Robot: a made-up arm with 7 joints. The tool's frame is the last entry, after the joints.
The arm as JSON. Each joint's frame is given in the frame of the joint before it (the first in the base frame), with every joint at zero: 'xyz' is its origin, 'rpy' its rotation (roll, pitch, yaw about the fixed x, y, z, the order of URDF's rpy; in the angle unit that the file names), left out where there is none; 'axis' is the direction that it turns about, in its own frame. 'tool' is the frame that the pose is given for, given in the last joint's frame.
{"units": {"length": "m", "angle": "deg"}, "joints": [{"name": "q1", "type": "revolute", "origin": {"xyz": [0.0, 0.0, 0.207], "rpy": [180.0, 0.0, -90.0]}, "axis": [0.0, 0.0, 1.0]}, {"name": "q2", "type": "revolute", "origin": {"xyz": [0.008, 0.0, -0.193], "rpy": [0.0, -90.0, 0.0]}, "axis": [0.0, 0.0, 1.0]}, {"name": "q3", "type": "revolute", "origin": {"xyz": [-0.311, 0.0, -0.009], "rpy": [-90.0, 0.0, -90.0]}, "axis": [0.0, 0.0, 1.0]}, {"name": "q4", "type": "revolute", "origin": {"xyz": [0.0, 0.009, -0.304], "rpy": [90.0, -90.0, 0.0]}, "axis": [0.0, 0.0, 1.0]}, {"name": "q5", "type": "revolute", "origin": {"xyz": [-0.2, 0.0, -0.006], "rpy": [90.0, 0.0, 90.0]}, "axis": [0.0, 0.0, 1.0]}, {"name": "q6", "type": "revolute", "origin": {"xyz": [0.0, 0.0, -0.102], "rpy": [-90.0, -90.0, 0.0]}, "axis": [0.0, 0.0, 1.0]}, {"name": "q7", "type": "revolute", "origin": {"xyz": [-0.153, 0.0, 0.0], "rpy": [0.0, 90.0, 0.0]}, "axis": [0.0, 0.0, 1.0]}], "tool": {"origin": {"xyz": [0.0, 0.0, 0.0], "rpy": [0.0, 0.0, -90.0]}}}
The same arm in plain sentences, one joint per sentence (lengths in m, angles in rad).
The arm has seven revolute joints in a row. What follows holds with every joint at zero, and every direction is one of the base frame's.
Joint 1 lies 0.207 m along +z from the base frame's origin and turns about -z.
Joint 2 lies 0.008 m along -y and 0.193 m along +z from joint 1 and turns about +y.
Joint 3 lies 0.009 m along -y and 0.311 m along +z from joint 2 and turns about -z.
Joint 4 lies 0.009 m along -y and 0.304 m along +z from joint 3 and turns about +y.
Joint 5 lies 0.006 m along -y and 0.2 m along +z from joint 4 and turns about -z.
Joint 6 lies 0.102 m along +z from joint 5 and turns about +y.
Joint 7 lies 0.153 m along +z from joint 6 and turns about -z.
The tool frame, which is the frame that the pose is given for, lies at the same point as joint 7; its axes are the base frame's turned by roll 3.1416, pitch 0 and yaw 0 rad (as in URDF: about the fixed x, then y, then z).

